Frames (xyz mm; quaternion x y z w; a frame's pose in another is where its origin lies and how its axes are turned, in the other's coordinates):
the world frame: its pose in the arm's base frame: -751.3 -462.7 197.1 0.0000 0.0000 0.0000 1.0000
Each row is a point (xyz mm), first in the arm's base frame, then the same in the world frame.
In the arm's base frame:
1: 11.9 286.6 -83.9
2: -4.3 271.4 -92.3
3: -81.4 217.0 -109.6
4: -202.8 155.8 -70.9
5: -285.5 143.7 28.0
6: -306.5 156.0 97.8
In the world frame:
1: 763.2 749.3 -281.0
2: 747.0 734.1 -289.4
3: 669.9 679.7 -306.7
4: 548.5 618.5 -268.0
5: 465.8 606.4 -169.1
6: 444.8 618.7 -99.3

